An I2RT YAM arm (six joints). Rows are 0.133 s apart.
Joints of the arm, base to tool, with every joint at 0 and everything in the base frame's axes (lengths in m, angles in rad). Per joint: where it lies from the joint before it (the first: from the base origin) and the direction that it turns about. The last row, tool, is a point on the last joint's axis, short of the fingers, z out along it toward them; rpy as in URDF.
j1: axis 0 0 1 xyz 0.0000 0.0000 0.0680
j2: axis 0 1 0 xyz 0.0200 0.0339 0.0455
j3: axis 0 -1 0 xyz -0.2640 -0.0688 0.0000
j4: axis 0 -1 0 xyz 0.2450 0.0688 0.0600
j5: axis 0 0 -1 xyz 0.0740 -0.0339 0.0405
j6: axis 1 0 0 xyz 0.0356 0.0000 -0.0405
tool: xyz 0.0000 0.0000 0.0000 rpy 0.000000 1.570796 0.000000
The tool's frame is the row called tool.
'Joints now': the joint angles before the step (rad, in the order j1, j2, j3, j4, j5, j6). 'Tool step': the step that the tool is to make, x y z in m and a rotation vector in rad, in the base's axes. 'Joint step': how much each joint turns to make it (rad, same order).
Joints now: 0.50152, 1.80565, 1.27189, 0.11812, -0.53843, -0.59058
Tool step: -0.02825, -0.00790, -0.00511, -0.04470, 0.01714, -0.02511
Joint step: 0.02144, -0.09798, -0.12103, -0.01831, 0.05510, -0.00920
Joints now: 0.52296, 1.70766, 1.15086, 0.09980, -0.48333, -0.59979
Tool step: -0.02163, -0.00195, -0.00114, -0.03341, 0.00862, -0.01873
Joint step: 0.02919, -0.07079, -0.07219, -0.02312, 0.05372, 0.00001
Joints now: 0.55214, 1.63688, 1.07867, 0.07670, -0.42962, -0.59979
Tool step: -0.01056, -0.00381, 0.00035, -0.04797, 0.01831, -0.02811
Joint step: 0.01082, -0.03991, -0.02178, -0.06265, 0.04906, -0.00911
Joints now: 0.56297, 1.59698, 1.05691, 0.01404, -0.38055, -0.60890
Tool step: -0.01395, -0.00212, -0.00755, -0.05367, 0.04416, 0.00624
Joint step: 0.01831, -0.03223, -0.03671, -0.06618, 0.02150, -0.01237
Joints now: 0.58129, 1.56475, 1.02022, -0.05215, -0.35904, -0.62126
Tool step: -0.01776, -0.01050, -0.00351, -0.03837, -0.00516, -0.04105
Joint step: 0.00928, -0.07510, -0.07821, -0.01382, 0.06121, -0.00001
